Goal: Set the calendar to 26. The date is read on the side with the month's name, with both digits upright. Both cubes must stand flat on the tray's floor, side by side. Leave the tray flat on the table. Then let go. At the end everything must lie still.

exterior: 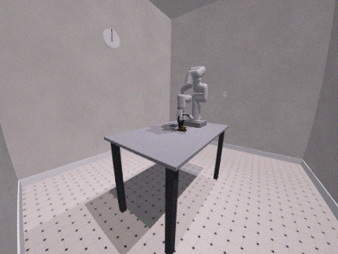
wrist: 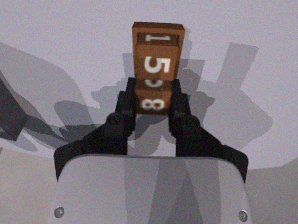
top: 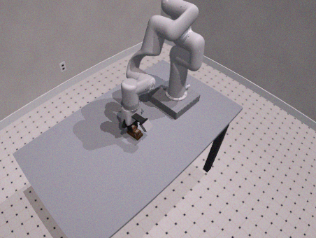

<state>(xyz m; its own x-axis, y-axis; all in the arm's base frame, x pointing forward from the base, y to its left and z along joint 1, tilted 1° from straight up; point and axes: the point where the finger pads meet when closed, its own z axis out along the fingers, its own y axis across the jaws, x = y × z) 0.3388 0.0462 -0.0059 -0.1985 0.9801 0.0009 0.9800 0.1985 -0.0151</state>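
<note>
Right now the brown wooden tray is 2 cm to the left of my hand and 4 cm below it. From my hand the other things lie so: brown cube (2 cm below).
</note>
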